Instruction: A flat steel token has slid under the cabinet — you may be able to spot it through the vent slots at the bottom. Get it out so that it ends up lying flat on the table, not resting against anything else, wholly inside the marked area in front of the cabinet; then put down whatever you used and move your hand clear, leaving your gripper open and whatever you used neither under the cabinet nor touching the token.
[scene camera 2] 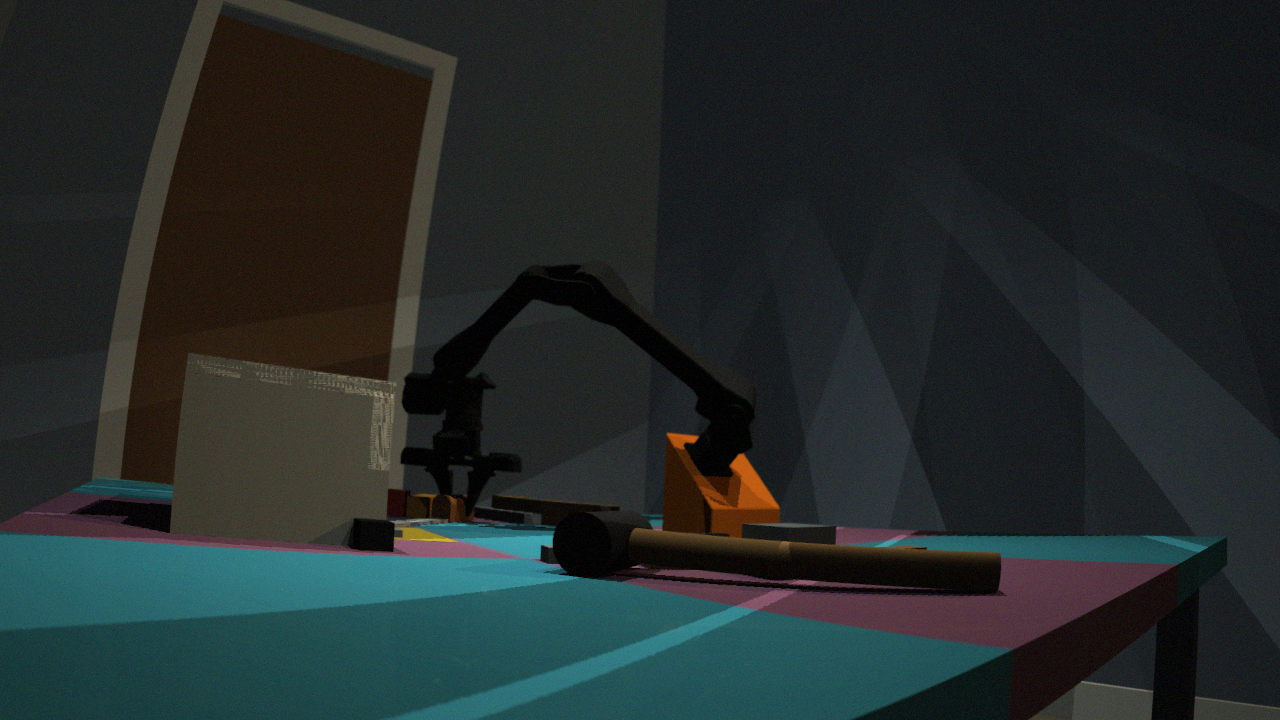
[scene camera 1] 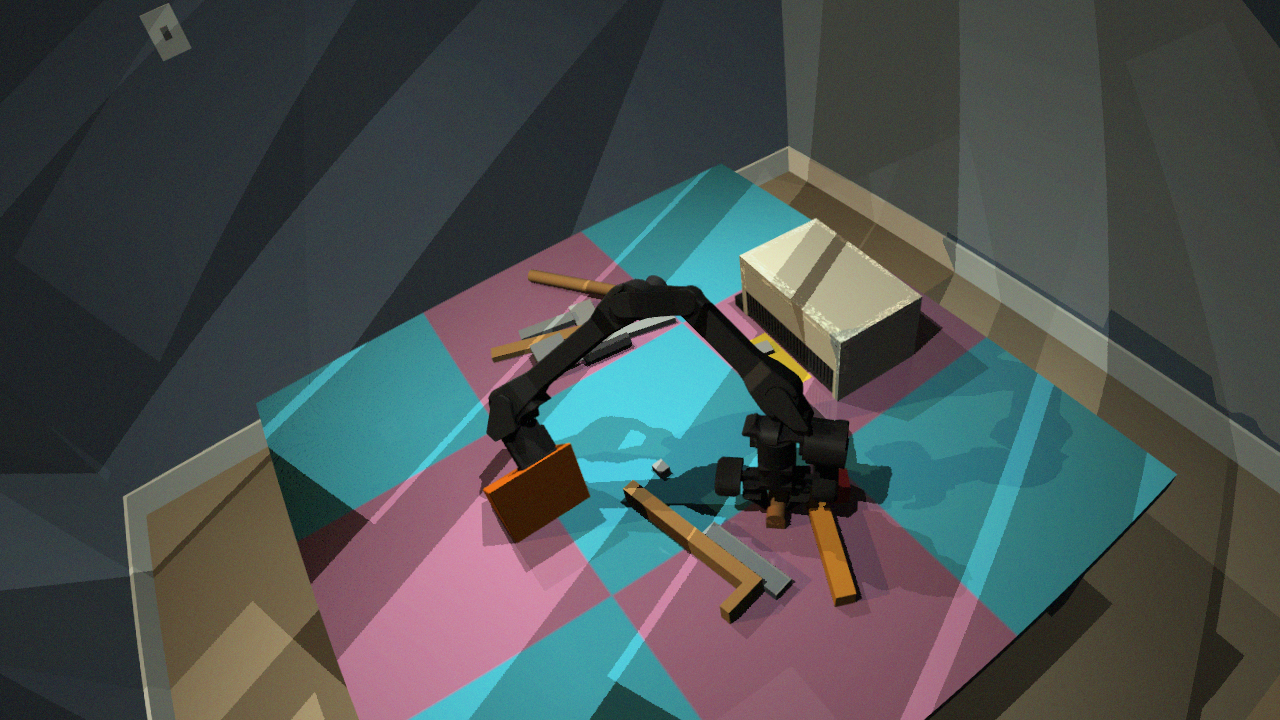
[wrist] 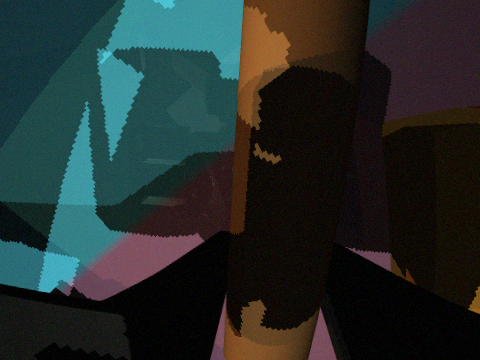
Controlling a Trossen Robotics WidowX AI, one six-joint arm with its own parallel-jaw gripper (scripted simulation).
Scene:
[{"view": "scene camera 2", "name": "my gripper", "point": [458,515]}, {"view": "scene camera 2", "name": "l-shaped wooden tool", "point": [553,512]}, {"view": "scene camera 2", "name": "cabinet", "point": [265,452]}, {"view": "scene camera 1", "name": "my gripper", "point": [777,508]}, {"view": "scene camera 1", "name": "orange bar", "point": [838,576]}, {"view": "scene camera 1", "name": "grey bar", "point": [775,582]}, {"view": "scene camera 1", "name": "l-shaped wooden tool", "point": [748,585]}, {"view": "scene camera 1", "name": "cabinet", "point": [848,320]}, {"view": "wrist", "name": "my gripper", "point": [271,245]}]

